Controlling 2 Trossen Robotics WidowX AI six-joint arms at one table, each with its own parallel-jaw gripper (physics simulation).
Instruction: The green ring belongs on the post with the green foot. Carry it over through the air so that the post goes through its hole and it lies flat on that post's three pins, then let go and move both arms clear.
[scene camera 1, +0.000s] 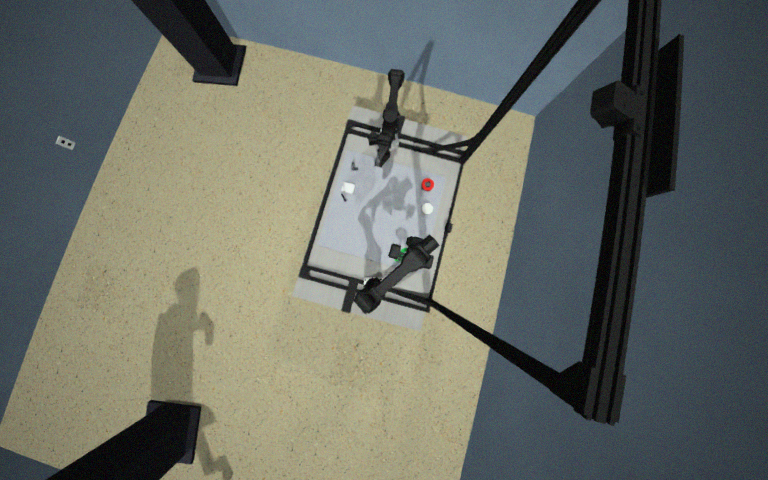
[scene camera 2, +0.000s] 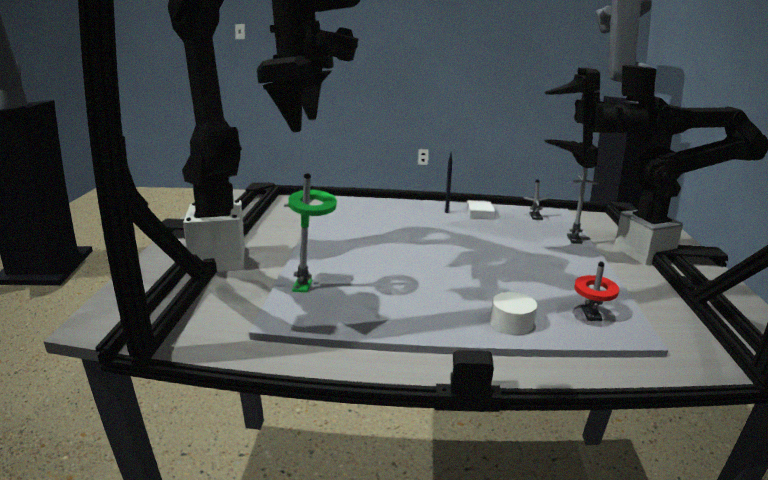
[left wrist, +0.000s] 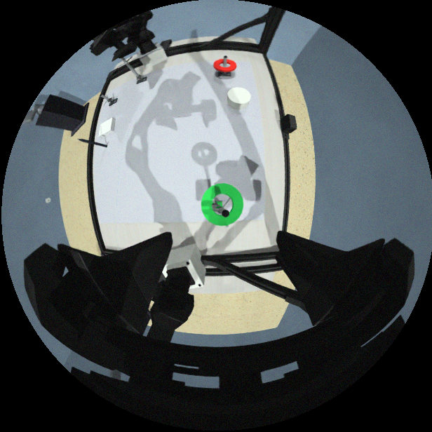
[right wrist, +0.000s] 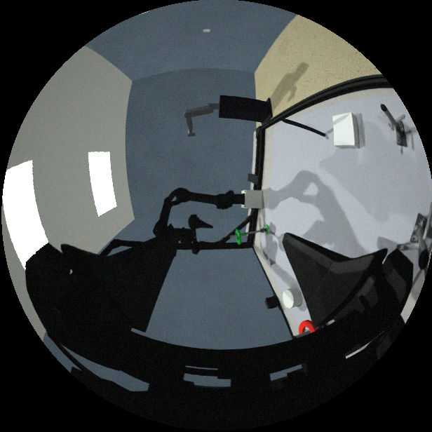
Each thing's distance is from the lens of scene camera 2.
left gripper (scene camera 2: 304, 125): 0.74 m
right gripper (scene camera 2: 545, 117): 1.00 m
green ring (scene camera 2: 295, 200): 0.76 m
